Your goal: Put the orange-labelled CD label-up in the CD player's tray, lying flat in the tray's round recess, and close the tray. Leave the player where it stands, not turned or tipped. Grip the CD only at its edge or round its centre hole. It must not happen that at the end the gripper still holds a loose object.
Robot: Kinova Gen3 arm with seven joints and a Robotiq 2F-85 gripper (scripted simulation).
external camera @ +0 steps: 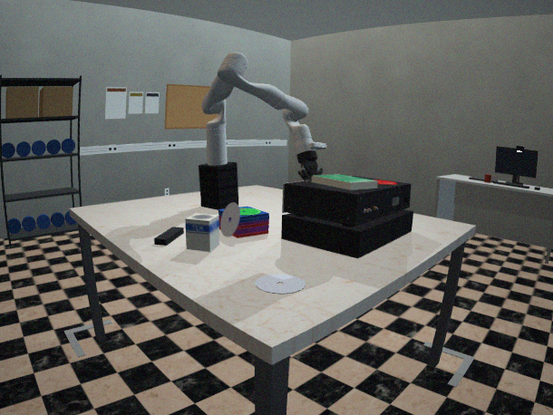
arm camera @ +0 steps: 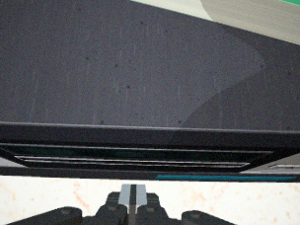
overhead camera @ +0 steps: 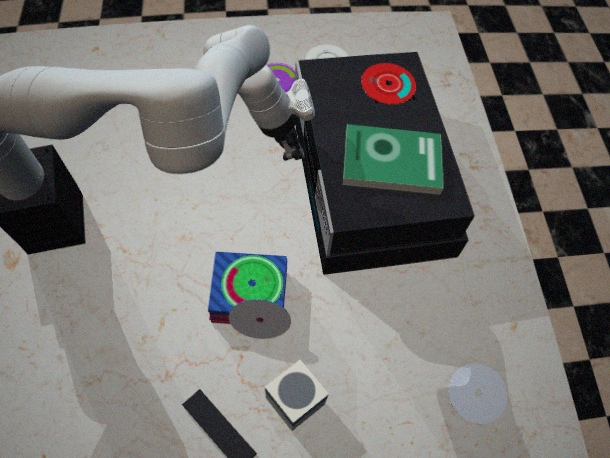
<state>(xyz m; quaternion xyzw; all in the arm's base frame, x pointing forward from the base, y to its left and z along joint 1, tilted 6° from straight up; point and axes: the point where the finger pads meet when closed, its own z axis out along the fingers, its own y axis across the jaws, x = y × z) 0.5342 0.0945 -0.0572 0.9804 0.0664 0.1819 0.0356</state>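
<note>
The orange-labelled CD lies 11 cm ahead of my hand, 1 cm to the left of it and 1 cm below it. The rest, counted from my hand: black bar 53 cm to the right, 15 cm behind, 14 cm below; then box 48 cm to the right, 10 cm below, 1 cm behind.
</note>
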